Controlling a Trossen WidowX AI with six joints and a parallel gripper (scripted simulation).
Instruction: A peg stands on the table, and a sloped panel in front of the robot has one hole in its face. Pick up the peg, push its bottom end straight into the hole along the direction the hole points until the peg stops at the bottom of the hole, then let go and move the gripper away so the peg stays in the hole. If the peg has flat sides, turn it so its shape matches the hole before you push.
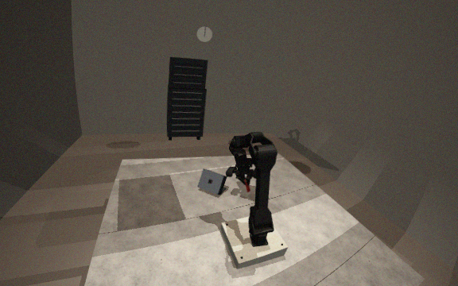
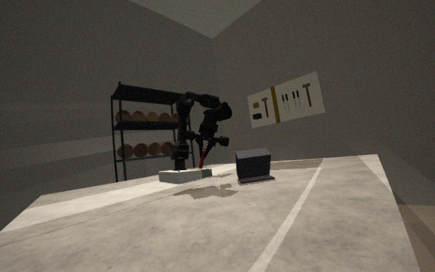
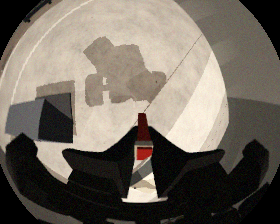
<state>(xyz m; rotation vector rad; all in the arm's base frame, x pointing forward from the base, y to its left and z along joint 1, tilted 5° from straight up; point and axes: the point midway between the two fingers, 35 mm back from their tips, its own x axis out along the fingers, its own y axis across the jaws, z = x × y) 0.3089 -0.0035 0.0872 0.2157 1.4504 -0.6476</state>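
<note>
The sloped grey-blue panel lies 100 mm ahead of my gripper tip, 180 mm to the left of it and 50 mm below it. Round my gripper tip: red peg: 10 mm to the left, 10 mm above.
</note>
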